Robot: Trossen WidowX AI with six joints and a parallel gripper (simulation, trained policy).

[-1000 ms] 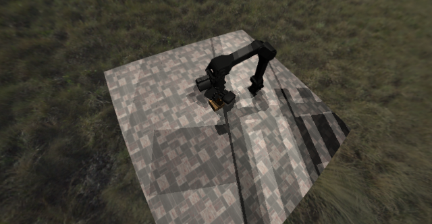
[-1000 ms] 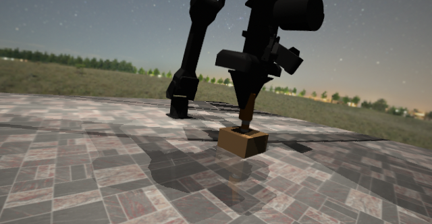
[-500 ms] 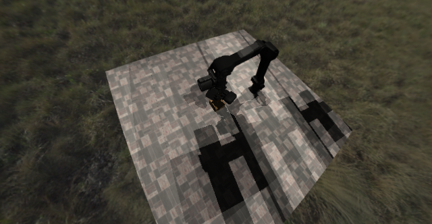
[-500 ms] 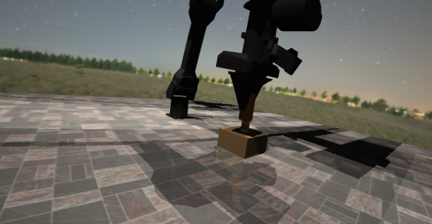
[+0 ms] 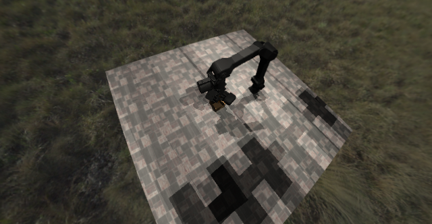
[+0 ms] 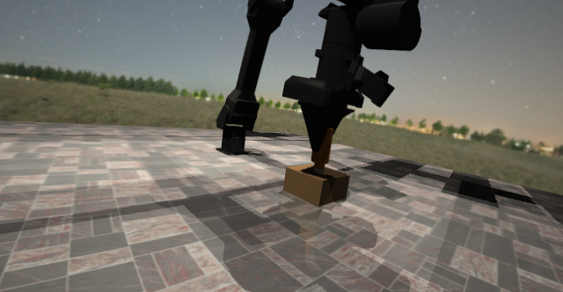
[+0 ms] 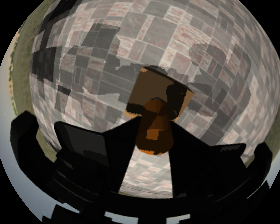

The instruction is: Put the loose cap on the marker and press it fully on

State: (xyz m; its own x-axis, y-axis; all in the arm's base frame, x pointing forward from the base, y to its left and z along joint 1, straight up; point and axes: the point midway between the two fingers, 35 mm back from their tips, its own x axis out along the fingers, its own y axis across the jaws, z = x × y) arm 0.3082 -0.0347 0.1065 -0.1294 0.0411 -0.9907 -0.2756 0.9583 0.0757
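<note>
Now: the grey marker 1 cm above my gripper tip. Round my gripper tip: holder block: 5 cm below; orange cap: 1 cm above.
</note>
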